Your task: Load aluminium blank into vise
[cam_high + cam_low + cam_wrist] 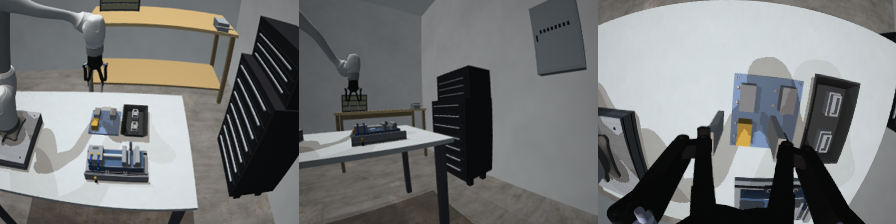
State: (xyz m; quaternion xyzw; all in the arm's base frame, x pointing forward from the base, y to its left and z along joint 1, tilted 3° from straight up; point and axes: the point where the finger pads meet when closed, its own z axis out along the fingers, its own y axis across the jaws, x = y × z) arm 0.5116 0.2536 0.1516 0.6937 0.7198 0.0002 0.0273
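Now: hand 19 cm above the aluminium blank. From my hand the other things lie so: hose block: 6 cm ahead, 35 cm to the right, 14 cm below; brass blank: 9 cm to the right, 19 cm below; work stop: 22 cm ahead, 29 cm to the right, 12 cm below.
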